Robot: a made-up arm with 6 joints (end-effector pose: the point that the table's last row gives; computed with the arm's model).
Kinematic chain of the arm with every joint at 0, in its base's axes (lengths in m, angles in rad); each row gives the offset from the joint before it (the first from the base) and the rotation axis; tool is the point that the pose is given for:
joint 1: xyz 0 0 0.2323 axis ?
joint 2: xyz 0 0 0 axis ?
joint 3: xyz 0 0 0.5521 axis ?
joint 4: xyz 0 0 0 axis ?
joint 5: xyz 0.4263 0 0 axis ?
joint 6: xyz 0 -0.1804 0 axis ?
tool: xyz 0 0 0
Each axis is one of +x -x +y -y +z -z.
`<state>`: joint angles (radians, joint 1 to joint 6).
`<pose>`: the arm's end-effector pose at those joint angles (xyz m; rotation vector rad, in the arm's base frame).
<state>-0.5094 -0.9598 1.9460 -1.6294 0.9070 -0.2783</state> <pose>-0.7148 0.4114 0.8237 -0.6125 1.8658 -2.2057</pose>
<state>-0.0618 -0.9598 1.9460 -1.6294 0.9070 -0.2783</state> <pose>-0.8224 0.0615 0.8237 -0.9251 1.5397 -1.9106</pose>
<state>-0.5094 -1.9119 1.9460 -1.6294 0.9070 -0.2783</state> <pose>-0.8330 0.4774 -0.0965 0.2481 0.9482 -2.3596</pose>
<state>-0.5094 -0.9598 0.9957 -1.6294 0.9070 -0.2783</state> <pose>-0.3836 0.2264 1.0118 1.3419 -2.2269 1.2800</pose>
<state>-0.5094 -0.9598 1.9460 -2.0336 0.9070 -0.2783</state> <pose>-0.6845 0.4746 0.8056 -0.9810 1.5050 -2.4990</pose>
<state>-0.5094 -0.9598 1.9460 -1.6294 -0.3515 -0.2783</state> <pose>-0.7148 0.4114 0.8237 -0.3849 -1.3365 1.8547</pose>
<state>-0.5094 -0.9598 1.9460 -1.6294 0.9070 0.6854</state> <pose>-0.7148 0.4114 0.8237 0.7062 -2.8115 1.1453</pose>
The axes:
joint 1: +z
joint 2: +y
joint 3: -y
joint 4: -x
joint 5: -y
joint 6: -x

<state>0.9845 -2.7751 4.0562 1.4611 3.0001 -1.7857</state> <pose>0.0566 0.0495 0.0920 0.6192 0.2406 -2.2599</pose>
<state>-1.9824 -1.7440 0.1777 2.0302 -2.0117 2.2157</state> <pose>0.4103 0.7399 0.4819 1.2999 2.0610 -1.9372</pose>
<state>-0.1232 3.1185 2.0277 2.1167 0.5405 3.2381</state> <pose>0.3552 0.0504 -0.6266 1.1098 1.4115 -0.3239</pose>
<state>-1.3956 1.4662 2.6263 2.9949 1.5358 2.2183</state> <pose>0.2969 -0.6534 0.6913 1.0729 -0.3120 -1.3007</pose>
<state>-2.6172 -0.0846 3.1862 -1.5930 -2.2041 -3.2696</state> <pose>0.4284 0.2432 0.9063 1.1186 -1.3200 -1.2391</pose>
